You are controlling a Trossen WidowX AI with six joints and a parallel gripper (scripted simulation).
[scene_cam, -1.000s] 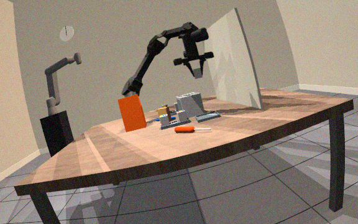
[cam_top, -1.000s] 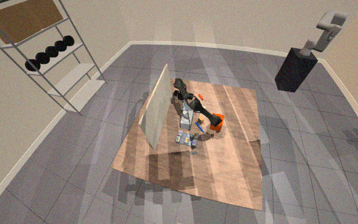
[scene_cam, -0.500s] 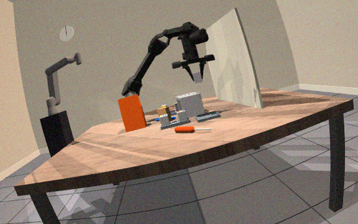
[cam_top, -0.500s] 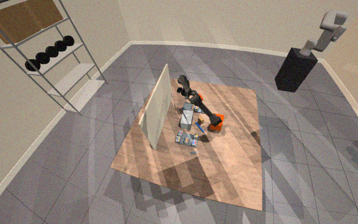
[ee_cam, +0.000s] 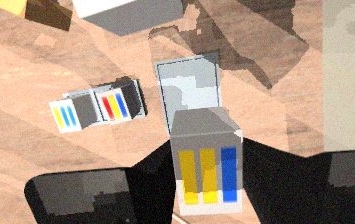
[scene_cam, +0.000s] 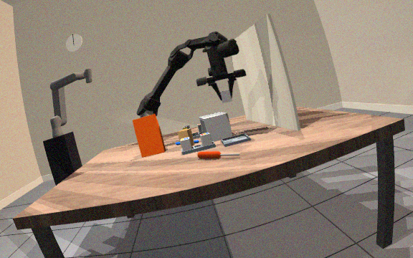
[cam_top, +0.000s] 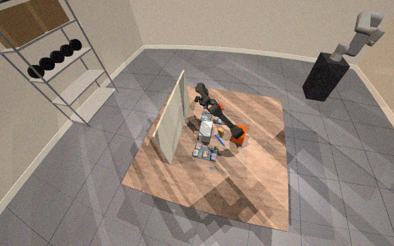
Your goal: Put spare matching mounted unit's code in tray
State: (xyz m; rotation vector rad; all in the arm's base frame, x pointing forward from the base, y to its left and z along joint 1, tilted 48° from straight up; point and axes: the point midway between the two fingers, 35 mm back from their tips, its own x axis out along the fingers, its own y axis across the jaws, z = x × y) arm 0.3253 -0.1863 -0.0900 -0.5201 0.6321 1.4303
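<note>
Now: gripper tip 160 mm above the grey tray. Round my gripper tip: grey mounted unit 210 mm to the left, 110 mm below, 50 mm behind; then white panel 210 mm to the left, 200 mm ahead, 70 mm above; then grey spare 20 mm above.
</note>
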